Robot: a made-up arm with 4 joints.
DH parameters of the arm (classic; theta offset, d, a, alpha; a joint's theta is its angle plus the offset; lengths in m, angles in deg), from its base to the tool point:
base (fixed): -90 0.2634 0.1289 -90
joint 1: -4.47 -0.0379 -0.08 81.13
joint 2: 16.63 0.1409 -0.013 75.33
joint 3: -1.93 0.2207 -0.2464 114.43
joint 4: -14.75 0 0.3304 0
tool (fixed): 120.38 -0.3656 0 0
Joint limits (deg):
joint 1: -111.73..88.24
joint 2: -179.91..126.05
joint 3: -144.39..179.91
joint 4: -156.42..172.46
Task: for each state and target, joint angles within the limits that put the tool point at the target. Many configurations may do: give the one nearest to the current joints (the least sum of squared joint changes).
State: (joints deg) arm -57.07 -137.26 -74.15 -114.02
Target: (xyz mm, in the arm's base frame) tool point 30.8 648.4 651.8
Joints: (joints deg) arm -44.77 -138.56 -64.75 -142.48
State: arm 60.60 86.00 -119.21 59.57
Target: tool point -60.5 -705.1 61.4
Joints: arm 46.40 49.76 -119.35 68.79
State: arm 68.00 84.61 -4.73 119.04
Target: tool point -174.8 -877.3 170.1
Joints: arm 55.77 77.88 2.58 105.25
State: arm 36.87 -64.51 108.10 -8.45
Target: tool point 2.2 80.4 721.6
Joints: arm 77.21 -58.54 130.99 -23.55
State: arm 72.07 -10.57 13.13 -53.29
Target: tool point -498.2 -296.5 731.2
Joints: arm 74.72 36.29 47.18 -92.57
